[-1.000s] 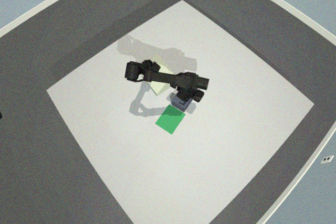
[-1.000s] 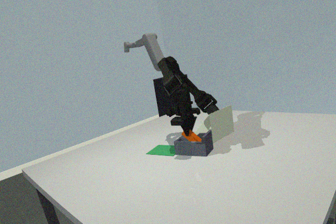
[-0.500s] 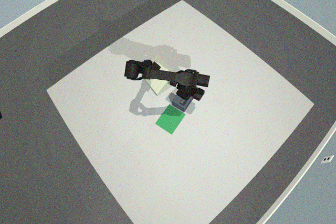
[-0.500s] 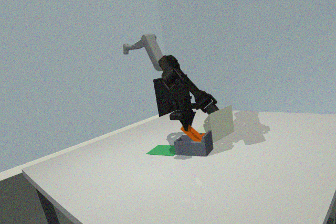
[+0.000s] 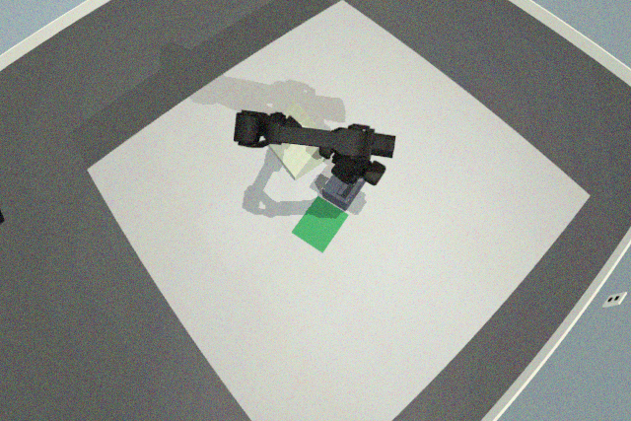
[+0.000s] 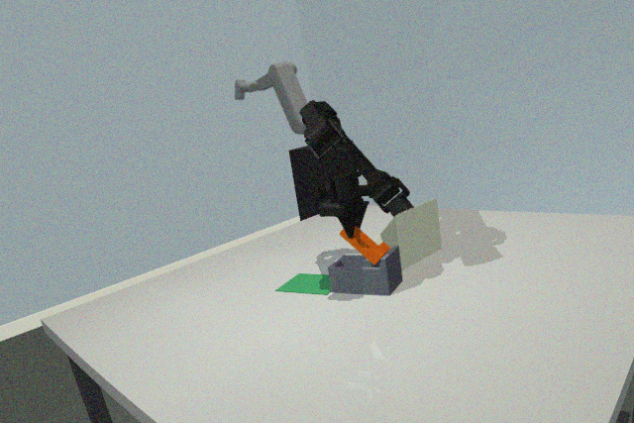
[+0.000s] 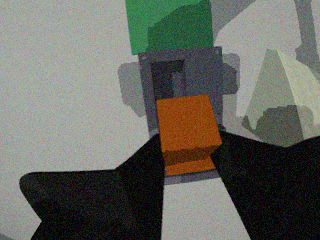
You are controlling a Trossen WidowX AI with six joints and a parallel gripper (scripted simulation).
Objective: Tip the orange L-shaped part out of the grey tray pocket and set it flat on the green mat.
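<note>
Right now the green mat is 150 mm below my gripper tip, 140 mm to the right of it and 20 mm ahead of it. From my gripper tip the other things lie so: orange L-shaped part (30 mm to the left, 30 mm below, 20 mm behind).
</note>
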